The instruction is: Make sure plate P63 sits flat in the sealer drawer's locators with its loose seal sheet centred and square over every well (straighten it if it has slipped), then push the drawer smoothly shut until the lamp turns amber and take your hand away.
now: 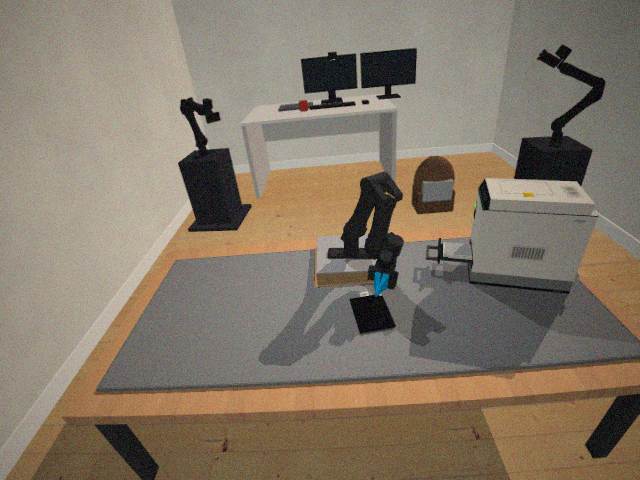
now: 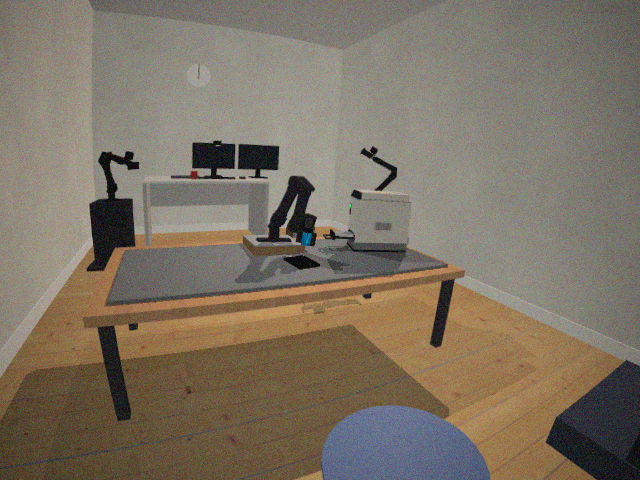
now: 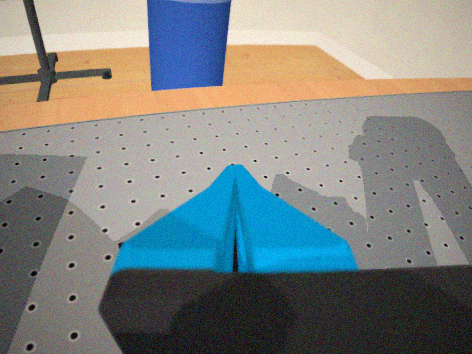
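Observation:
The white sealer stands on the right of the mat, with a green lamp lit on its left side. Its drawer sticks out to the left, with a dark upright part and a handle frame at its end. The plate and the seal sheet cannot be made out at this size. My gripper is shut and empty, its blue fingertips together and pointing down, left of the drawer, near the back edge of a black pad.
The black flat pad lies on the grey mat, with a small white piece behind it. The arm's base block stands behind. A blue bin stands on the floor beyond the table edge.

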